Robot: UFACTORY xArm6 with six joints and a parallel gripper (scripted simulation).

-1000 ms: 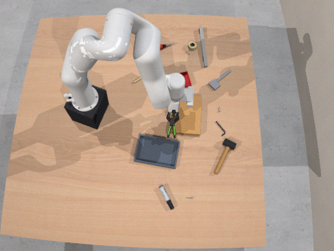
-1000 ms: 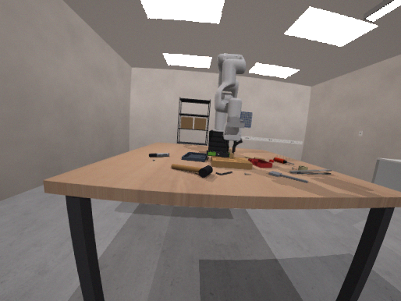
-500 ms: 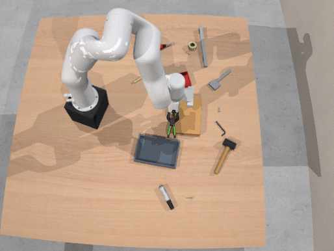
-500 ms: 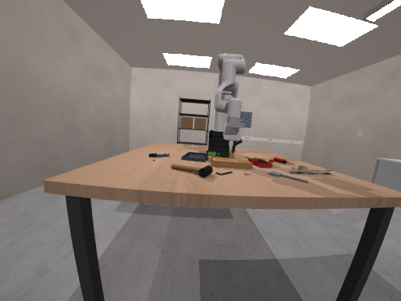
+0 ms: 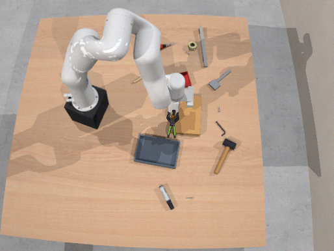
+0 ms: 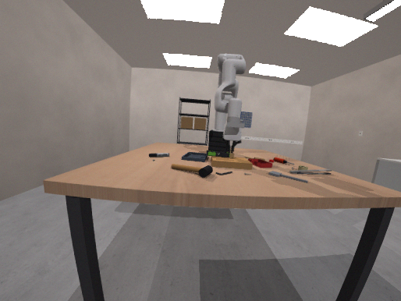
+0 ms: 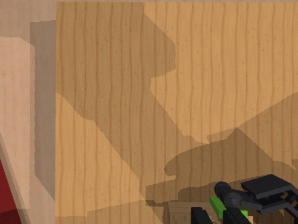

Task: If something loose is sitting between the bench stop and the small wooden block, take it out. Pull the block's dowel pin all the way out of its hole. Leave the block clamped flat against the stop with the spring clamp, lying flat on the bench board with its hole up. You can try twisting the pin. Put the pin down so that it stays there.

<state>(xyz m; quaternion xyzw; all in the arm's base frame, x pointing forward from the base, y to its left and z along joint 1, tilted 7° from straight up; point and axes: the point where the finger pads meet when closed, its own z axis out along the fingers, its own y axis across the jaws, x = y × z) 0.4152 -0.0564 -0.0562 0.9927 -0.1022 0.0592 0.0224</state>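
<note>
Right now my hand is 20 mm above the dowel pin. The rest, counted from my hand: small wooden block: 40 mm below; then red tray: 170 mm to the left, 70 mm below, 40 mm ahead; then dark grey tray: 180 mm to the right, 110 mm behind, 70 mm below.
</note>
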